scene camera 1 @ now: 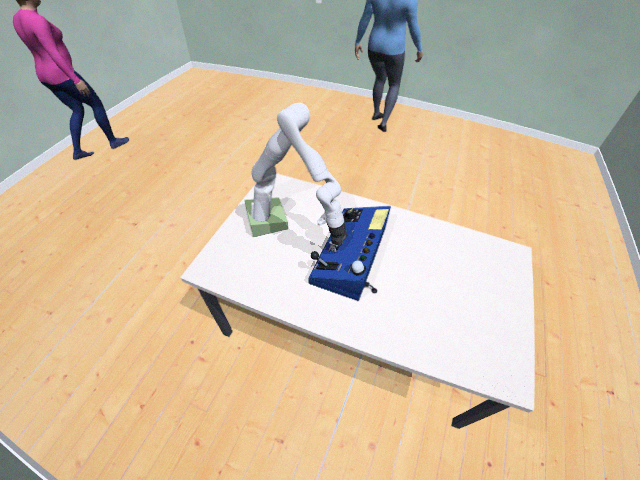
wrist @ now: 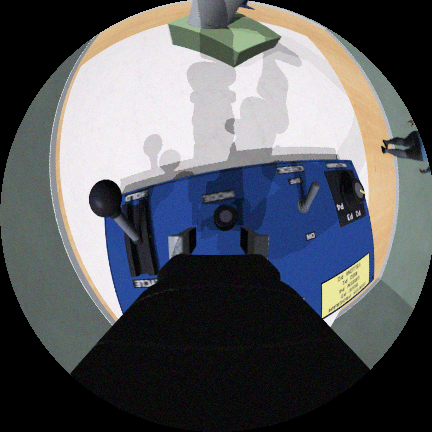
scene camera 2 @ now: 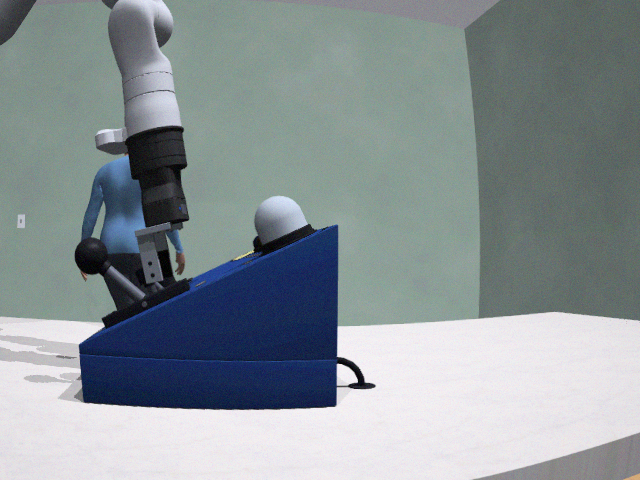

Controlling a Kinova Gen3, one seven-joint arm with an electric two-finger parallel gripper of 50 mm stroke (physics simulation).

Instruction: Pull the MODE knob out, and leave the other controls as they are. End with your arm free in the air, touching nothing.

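Where they show: gripper, fingertip midpoint: point(scene camera 1: 337, 246) point(wrist: 217, 236) point(scene camera 2: 160, 279); arm's base, link origin: point(scene camera 1: 260, 215) point(wrist: 207, 21).
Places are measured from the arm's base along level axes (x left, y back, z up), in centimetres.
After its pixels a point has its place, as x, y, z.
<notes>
The MODE knob point(wrist: 226, 216) {-11.1, -42.4, 4.7} is a round black knob on the sloped face of a blue control panel point(scene camera 2: 232, 320) {-31.4, -50.3, 0.1} point(wrist: 172, 210) {-17.4, -40.8, -0.8}, beside its MODE label. My gripper point(scene camera 1: 334, 248) {-12.6, -44.7, 3.1} point(scene camera 2: 158, 279) {-12.6, -44.7, 3.1} point(wrist: 217, 236) {-12.6, -44.7, 3.1} is open and empty, pointing down at the panel's lower part. In the wrist view the knob shows a little above the gap between the two fingertips, not clearly between them. In scene camera 2 the fingers are low over the panel and largely cover the knob area; whether they touch anything is hard to tell.
A ball-topped lever point(scene camera 1: 314, 255) {-23.6, -36.2, 7.3} point(scene camera 2: 91, 255) {-24.4, -36.2, 5.8} point(wrist: 105, 198) {-21.2, -36.3, 7.3} stands beside the gripper. A toggle switch point(wrist: 309, 197) {0.3, -44.2, 2.8} and a rotary selector point(wrist: 358, 190) {12.3, -46.1, 3.6} are on the other side. A white dome point(scene camera 1: 357, 267) {-28.0, -56.4, 11.3} point(scene camera 2: 280, 219) {-28.6, -55.7, 9.6} and several round buttons sit higher up the panel.
</notes>
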